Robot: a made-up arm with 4 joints.
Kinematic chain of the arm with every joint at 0, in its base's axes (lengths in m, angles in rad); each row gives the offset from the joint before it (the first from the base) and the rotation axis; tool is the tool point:
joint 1: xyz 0 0 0.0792 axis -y
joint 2: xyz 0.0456 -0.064 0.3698 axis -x
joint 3: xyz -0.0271 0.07 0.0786 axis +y
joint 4: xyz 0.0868 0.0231 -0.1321 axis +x
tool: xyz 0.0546 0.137 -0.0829
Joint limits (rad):
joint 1: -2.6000..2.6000
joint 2: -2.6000..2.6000
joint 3: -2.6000..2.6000
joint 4: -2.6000..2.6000
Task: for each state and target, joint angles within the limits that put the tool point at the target. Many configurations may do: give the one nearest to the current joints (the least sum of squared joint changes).
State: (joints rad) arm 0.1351 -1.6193 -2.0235 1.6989
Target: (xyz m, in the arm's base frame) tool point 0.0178 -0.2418 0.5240
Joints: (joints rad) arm -0.2594 -1.7332 -2.3032 2.1182
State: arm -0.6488 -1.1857 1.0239 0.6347
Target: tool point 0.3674 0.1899 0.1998
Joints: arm -1.1379 -0.3695 0.9290 0.9222
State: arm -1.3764 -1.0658 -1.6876 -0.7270
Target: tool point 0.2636 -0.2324 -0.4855
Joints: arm -2.1765 -1.2735 -1.5379 -0.9101
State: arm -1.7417 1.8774 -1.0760 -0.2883
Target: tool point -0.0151 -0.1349 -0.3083
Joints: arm -2.2080 2.0955 -0.8857 -0.5501
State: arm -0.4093 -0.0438 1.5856 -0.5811
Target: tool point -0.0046 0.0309 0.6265
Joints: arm -0.5805 -0.2800 1.9528 -0.8908
